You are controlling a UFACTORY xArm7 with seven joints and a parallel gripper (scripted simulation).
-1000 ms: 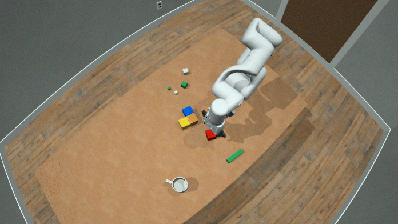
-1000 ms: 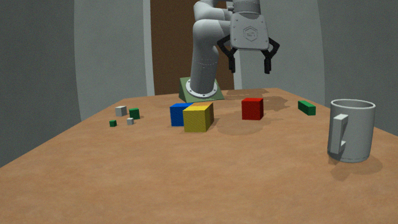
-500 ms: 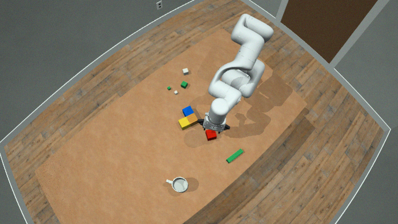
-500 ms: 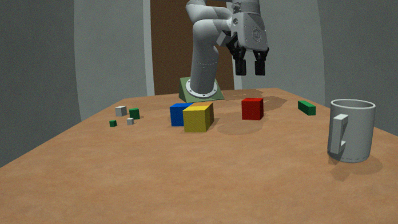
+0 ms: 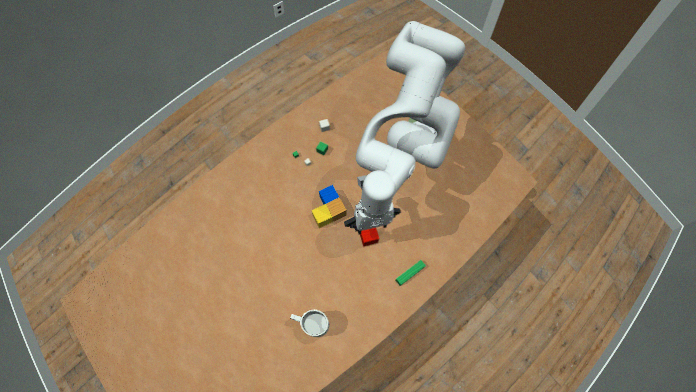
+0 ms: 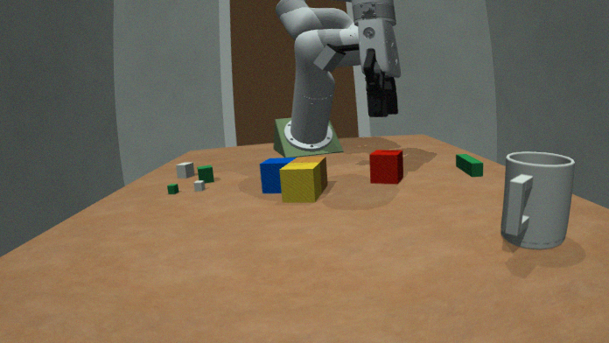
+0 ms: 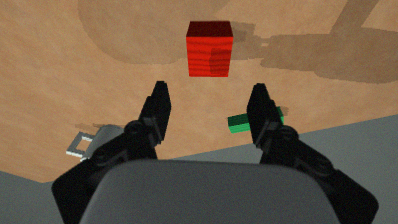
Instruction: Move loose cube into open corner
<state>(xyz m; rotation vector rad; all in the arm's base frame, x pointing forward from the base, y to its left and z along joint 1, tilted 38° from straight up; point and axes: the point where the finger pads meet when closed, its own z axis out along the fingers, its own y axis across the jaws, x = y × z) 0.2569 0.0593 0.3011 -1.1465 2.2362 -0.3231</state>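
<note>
The red cube lies 10 cm below my hand. Also, from my hand: yellow cube: 15 cm to the right, 10 cm below, 5 cm ahead; orange cube: 13 cm to the right, 10 cm below; blue cube: 18 cm to the right, 10 cm below, 1 cm behind.
</note>
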